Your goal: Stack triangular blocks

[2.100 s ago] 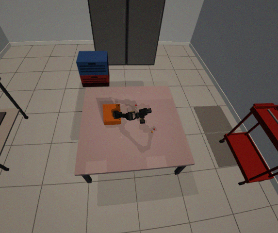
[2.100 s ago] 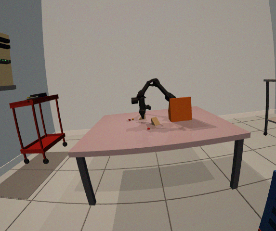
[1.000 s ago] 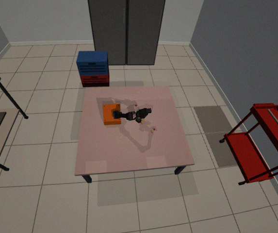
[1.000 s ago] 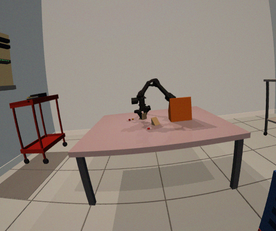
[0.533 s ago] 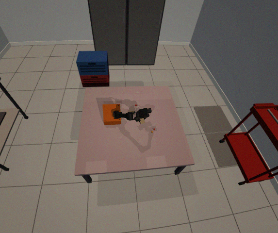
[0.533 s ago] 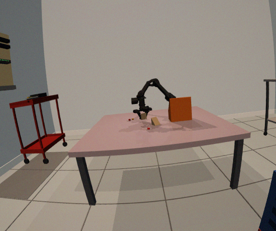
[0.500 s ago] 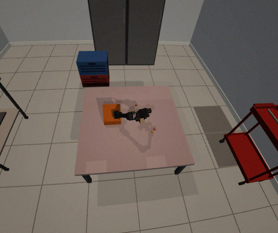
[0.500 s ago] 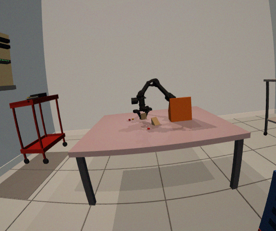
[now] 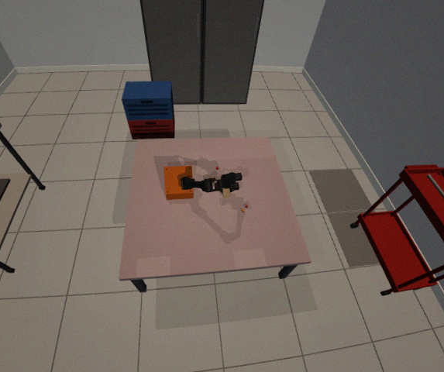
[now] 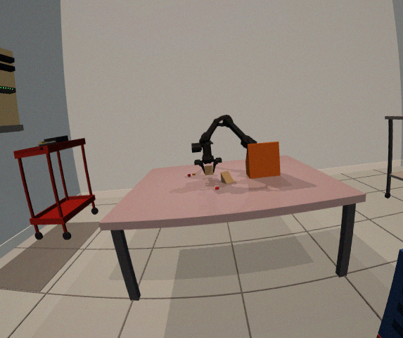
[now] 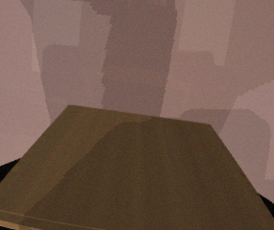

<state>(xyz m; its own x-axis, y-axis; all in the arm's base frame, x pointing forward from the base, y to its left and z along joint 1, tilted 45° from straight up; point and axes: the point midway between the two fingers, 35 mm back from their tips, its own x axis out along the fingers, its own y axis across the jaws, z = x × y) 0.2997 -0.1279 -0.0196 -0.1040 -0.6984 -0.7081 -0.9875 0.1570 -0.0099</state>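
My gripper tip is now 1 cm below the tan triangular block. From my gripper tip the other things lie so: orange cube 17 cm to the right, 10 cm ahead, 3 cm below.
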